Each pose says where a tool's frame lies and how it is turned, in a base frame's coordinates. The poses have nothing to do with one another.
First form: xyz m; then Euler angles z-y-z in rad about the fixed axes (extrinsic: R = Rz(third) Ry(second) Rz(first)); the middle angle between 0 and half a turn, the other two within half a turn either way.
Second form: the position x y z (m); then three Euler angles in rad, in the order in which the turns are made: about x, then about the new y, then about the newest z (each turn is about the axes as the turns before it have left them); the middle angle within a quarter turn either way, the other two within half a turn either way. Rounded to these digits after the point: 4 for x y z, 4 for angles.
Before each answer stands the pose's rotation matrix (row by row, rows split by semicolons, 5 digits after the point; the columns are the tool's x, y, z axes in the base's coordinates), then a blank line. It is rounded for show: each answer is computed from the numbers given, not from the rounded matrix.
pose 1, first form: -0.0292 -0.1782 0.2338 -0.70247 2.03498 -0.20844
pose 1, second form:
-0.46801 -0.12505 0.87483; -0.56141 0.80659 -0.18504; -0.68249 -0.57774 -0.44769

-0.0292 -0.1782 0.2338 2.7497 1.0651 2.8805
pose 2, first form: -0.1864 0.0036 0.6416 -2.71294 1.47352 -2.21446
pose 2, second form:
-0.27946 -0.75176 -0.59729; 0.32010 0.51354 -0.79612; 0.90523 -0.41368 0.09712

-0.1864 0.0036 0.6416 1.4494 -0.6401 1.9267
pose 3, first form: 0.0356 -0.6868 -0.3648 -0.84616 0.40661 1.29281
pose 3, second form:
0.88707 -0.44870 0.10853; 0.37998 0.84320 0.38031; -0.26216 -0.29613 0.91847

0.0356 -0.6868 -0.3648 -0.3926 0.1087 0.4683
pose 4, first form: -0.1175 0.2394 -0.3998 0.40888 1.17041 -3.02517
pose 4, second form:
-0.30904 0.26050 -0.91468; -0.43643 -0.89335 -0.10697; -0.84500 0.36614 0.38977

-0.1175 0.2394 -0.3998 0.2679 -1.1547 -2.4412
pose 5, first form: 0.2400 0.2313 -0.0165 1.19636 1.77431 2.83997
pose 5, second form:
-0.20590 -0.28827 -0.93515; -0.91066 -0.29336 0.29094; -0.35820 0.91151 -0.20211

0.2400 0.2313 -0.0165 -2.1779 -1.2087 2.1910
